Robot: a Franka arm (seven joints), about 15 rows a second.
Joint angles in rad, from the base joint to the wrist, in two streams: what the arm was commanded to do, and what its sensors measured. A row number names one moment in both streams.
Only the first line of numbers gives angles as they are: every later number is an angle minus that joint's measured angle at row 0.
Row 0, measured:
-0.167 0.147 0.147 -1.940 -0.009 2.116 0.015
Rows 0 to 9, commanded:
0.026 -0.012 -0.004 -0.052 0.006 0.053 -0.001
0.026 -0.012 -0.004 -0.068 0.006 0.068 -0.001
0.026 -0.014 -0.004 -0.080 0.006 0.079 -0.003
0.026 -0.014 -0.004 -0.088 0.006 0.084 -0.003
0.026 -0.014 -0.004 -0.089 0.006 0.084 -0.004
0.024 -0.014 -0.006 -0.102 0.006 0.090 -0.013
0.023 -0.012 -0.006 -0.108 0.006 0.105 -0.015
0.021 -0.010 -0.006 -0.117 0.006 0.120 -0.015
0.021 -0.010 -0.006 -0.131 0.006 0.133 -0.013
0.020 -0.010 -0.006 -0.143 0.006 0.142 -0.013
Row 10, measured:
0.019 0.005 -0.002 -0.094 0.000 0.093 0.000
